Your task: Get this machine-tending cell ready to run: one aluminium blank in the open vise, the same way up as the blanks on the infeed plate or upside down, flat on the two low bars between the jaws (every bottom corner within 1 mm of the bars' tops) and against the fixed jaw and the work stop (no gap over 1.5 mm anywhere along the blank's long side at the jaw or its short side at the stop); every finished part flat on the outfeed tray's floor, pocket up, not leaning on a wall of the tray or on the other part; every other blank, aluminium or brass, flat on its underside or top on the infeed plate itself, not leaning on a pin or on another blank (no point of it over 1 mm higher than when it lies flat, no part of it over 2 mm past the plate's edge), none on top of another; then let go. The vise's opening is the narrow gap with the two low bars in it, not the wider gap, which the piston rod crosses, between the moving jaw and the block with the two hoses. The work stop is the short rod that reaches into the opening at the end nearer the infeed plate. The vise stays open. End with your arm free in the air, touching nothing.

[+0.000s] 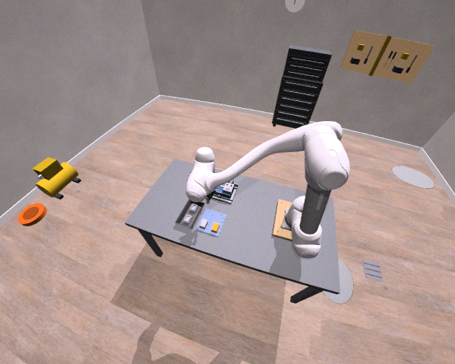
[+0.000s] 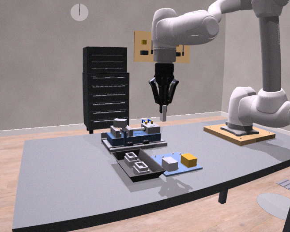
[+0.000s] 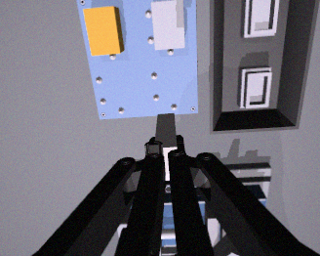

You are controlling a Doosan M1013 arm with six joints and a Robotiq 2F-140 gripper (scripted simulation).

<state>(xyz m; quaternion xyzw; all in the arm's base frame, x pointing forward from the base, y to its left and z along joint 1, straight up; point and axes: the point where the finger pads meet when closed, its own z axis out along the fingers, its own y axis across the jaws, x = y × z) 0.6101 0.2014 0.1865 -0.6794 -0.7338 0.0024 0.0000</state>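
The dark work stop rod lies 20 cm to the right of my hand, 13 cm below it and 12 cm ahead of it. The rest, counted from my hand: piston rod: 25 cm to the right, 14 cm below, 3 cm ahead; then infeed plate: 21 cm below, 4 cm to the left, 4 cm behind; then brass blank: 19 cm below, 9 cm behind, 8 cm to the left.
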